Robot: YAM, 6 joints.
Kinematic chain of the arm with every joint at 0, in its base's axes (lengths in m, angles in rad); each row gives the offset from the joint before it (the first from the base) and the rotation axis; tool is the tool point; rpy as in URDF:
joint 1: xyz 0 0 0.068 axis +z
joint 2: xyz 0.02 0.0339 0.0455 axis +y
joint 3: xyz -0.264 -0.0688 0 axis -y
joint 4: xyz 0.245 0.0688 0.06 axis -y
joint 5: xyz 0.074 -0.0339 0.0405 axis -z
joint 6: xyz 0.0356 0 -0.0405 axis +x
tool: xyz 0 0 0 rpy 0 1.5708 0
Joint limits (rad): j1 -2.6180..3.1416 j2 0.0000..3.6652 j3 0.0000..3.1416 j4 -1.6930..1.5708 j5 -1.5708..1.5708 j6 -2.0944..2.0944
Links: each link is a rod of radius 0.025 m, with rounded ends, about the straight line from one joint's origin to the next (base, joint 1, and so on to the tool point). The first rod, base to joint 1, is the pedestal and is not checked.
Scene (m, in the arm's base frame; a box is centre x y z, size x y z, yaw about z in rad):
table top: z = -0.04
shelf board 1: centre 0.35 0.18 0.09 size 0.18 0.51 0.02 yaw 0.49
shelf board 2: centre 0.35 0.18 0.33 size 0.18 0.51 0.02 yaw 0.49
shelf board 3: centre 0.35 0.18 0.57 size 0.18 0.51 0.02 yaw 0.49
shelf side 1: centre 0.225 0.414 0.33 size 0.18 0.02 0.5 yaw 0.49
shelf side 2: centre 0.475 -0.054 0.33 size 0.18 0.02 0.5 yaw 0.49
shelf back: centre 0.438 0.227 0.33 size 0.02 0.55 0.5 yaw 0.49
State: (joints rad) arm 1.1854 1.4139 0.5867 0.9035 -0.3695 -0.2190
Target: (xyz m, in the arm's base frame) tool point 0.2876 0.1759 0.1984
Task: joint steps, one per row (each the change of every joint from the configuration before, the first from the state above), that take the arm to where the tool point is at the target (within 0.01 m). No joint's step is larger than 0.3 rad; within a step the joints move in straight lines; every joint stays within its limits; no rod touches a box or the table.
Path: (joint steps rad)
1: -0.2222 0.0789 0.0319 -0.0107 0.0264 0.0000
2: -0.2223 0.0789 0.0320 -0.0107 0.0263 0.0000
3: -0.2222 0.0789 0.0319 -0.0107 0.0264 0.0000

